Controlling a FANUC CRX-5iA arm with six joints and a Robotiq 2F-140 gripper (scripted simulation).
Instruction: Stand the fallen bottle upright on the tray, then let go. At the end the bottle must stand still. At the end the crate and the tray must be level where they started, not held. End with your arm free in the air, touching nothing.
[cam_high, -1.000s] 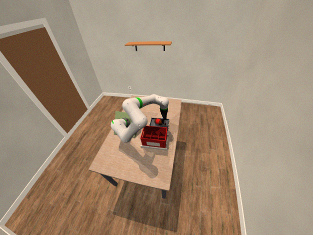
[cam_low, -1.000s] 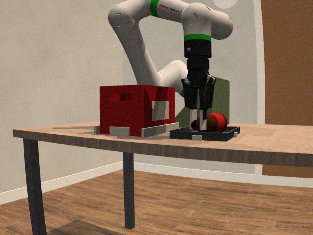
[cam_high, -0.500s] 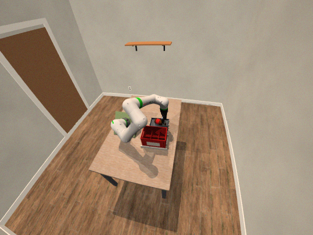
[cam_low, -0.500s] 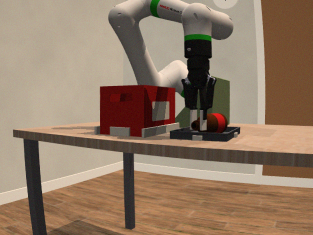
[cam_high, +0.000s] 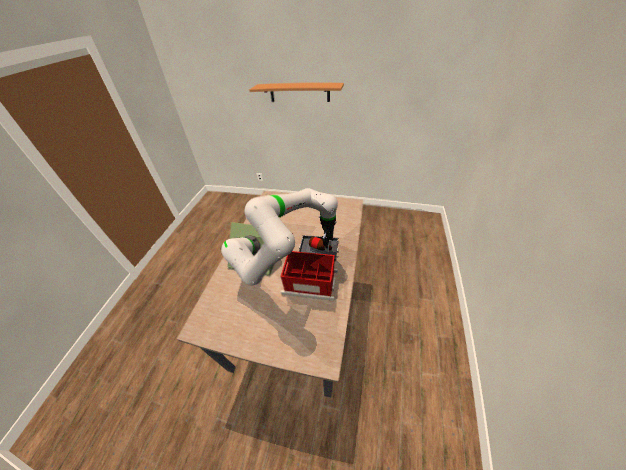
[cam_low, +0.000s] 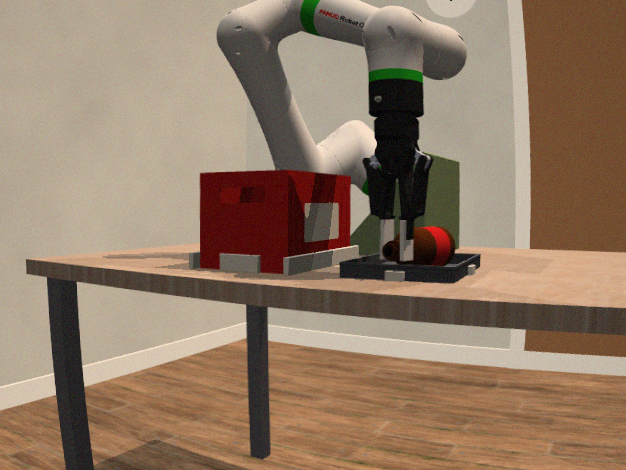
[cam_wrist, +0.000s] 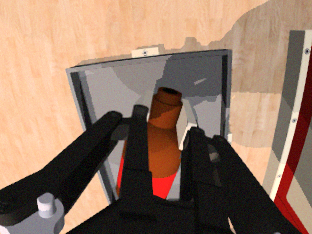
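Now: hand 50 mm past the brown bottle, 20 mm to the right of it and 20 mm above it. Also, from my hand: dark tray 70 mm behind, 20 mm to the left, 50 mm below; then red crate 80 mm behind, 260 mm to the right, 20 mm above.
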